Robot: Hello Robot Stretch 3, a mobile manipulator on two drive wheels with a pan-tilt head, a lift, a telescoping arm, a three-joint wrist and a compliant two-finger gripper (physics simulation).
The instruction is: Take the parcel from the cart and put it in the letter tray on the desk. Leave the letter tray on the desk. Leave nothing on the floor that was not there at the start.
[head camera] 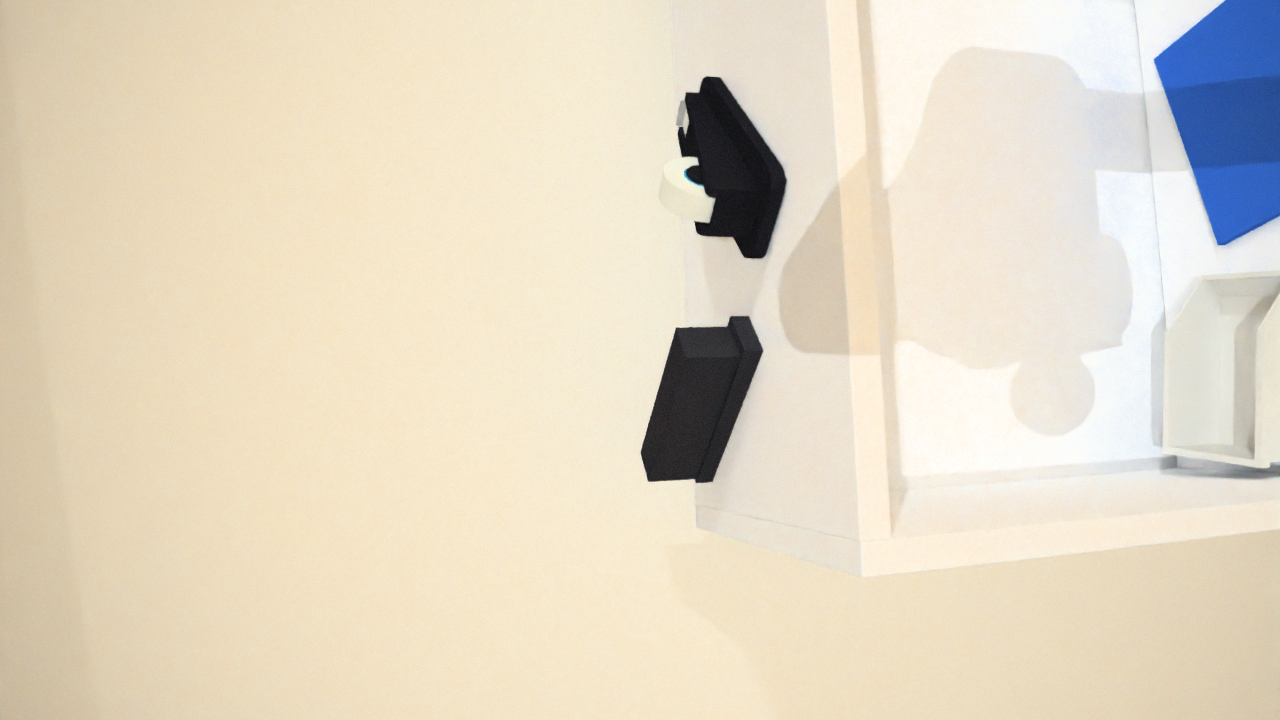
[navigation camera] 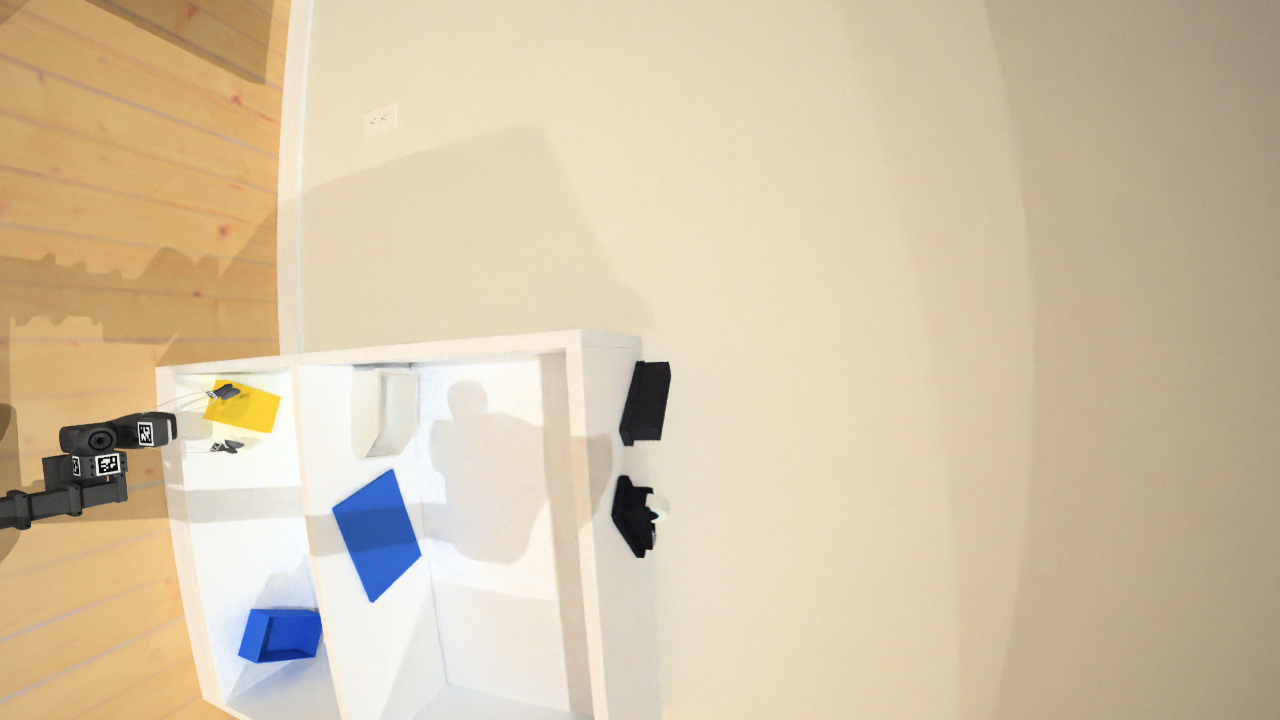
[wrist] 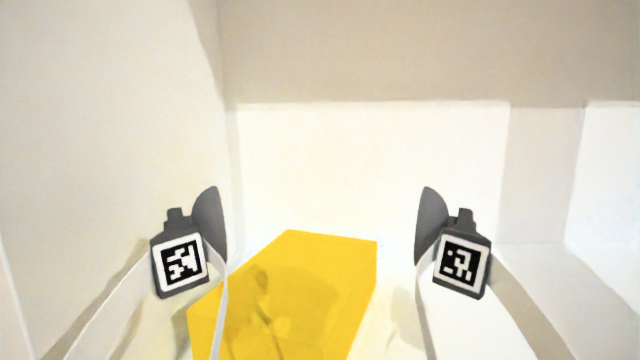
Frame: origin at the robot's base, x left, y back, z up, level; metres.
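Seen in the pictures: gripper, fingertip midpoint: (navigation camera: 241, 417) (wrist: 320, 213).
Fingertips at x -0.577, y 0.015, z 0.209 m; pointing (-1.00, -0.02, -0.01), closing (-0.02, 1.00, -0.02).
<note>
A point is followed by its place in that frame.
A yellow box (navigation camera: 255, 409) @(x -0.645, y 0.004, z 0.145 m) (wrist: 300, 300) @(x -0.591, y 0.002, z 0.145 m), possibly the parcel, lies in the lowest compartment of a white shelf unit (head camera: 870, 447) @(x -0.497, y -0.031, z 1.050 m) (navigation camera: 588, 626) @(x -0.502, y 0.266, z 1.044 m), near a side panel. My gripper (navigation camera: 230, 419) @(x -0.577, y 0.015, z 0.209 m) (wrist: 320, 213) @(x -0.577, y 0.015, z 0.209 m) is open, with its fingers wide apart and nothing held. In the wrist view the box lies low between the fingers, nearer the left one, and its near end is cut off by the frame. I cannot recognise a cart, a desk or a letter tray for certain.
A blue open bin (navigation camera: 255, 634) @(x -0.583, y 0.530, z 0.145 m) shares the lowest compartment. Above are a white bin (head camera: 1203, 385) @(x -0.690, y -0.004, z 0.580 m) (navigation camera: 393, 416) @(x -0.687, y 0.021, z 0.564 m) and a flat blue item (head camera: 1239, 125) @(x -0.650, y 0.233, z 0.556 m) (navigation camera: 375, 537) @(x -0.622, y 0.247, z 0.556 m). A tape dispenser (head camera: 738, 161) @(x -0.607, y 0.162, z 1.077 m) (navigation camera: 635, 514) @(x -0.588, y 0.144, z 1.088 m) and a black block (head camera: 698, 402) @(x -0.660, y -0.001, z 1.094 m) (navigation camera: 646, 402) @(x -0.662, y -0.002, z 1.092 m) stand on top.
</note>
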